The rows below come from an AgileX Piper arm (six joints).
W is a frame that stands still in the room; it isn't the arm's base.
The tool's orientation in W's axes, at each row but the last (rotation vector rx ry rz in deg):
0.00 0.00 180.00
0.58 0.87 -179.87
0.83 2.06 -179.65
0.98 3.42 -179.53
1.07 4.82 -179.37
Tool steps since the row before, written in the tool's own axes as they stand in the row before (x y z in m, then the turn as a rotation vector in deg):
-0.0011 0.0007 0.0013 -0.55 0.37 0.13
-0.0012 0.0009 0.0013 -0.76 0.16 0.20
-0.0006 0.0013 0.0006 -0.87 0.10 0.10
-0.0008 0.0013 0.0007 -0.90 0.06 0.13
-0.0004 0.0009 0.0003 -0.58 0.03 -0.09
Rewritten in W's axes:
0.0011 -0.0007 0.0013 0.55 -0.37 0.13
0.0012 -0.0009 0.0013 0.76 -0.16 0.20
0.0006 -0.0013 0.0006 0.87 -0.10 0.11
0.0008 -0.0013 0.0007 0.90 -0.06 0.14
0.0004 -0.0009 0.0003 0.58 -0.02 -0.08

